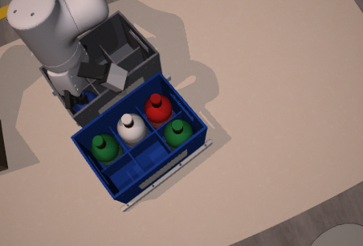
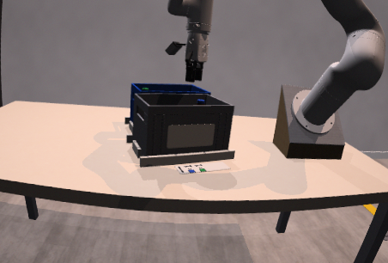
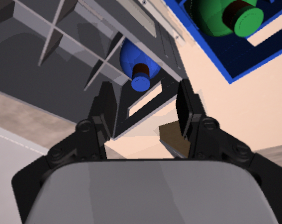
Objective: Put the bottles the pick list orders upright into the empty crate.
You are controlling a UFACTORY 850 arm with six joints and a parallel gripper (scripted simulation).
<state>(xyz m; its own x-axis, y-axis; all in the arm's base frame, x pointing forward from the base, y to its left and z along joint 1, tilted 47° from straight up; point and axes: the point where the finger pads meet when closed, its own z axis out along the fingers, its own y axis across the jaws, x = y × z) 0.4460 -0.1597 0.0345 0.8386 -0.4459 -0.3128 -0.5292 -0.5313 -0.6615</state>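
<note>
My hand is 160 mm short of the green-label bottle, 150 mm to the left of it and 150 mm above it. Round my hand: white bottle (150 mm below, 90 mm to the right, 60 mm ahead); blue-label bottle (150 mm below, 30 mm to the left, 30 mm behind); grey crate (160 mm below, 90 mm to the left, 50 mm ahead).
</note>
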